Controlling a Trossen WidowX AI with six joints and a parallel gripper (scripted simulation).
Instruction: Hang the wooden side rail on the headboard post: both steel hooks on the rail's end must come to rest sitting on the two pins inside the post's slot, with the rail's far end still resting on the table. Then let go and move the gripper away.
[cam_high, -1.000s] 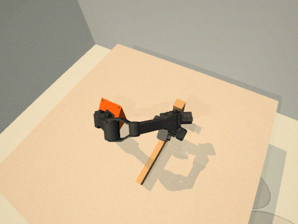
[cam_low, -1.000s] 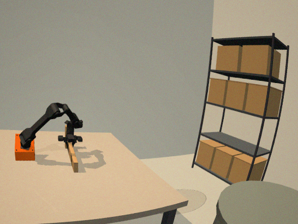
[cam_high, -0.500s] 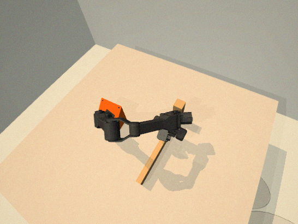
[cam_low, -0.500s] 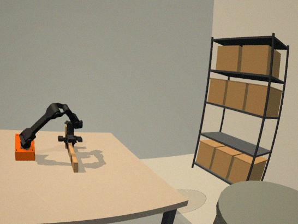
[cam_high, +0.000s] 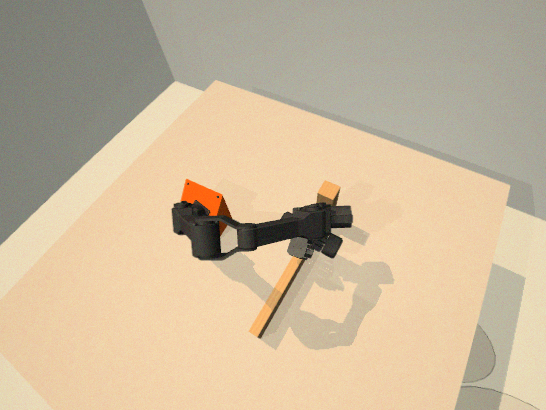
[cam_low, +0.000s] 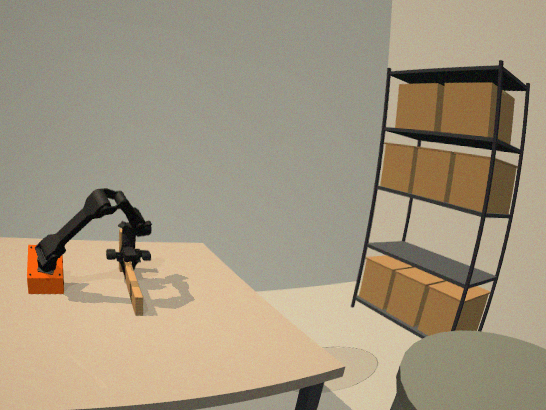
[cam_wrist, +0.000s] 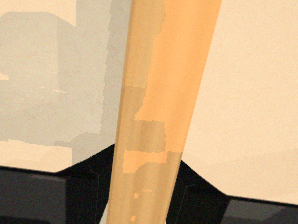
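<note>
Now: gripper tip 20 mm past the headboard post, 120 mm to the right of it and 50 mm below it.
</note>
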